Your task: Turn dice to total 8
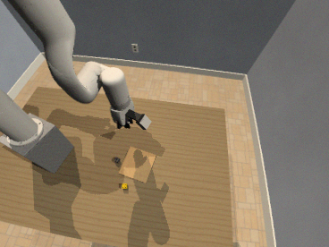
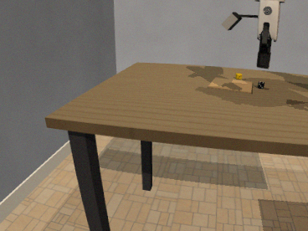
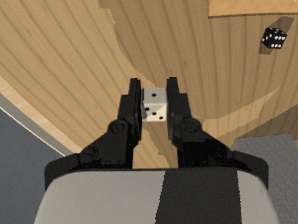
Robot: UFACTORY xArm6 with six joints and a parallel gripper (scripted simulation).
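The white die lies 1 cm below my hand and 1 cm behind it. The rest, counted from my hand: black die (16 cm to the right, 11 cm below, 1 cm behind); tan mat (14 cm to the right, 12 cm below, 9 cm ahead); yellow die (26 cm to the right, 11 cm below, 7 cm ahead).
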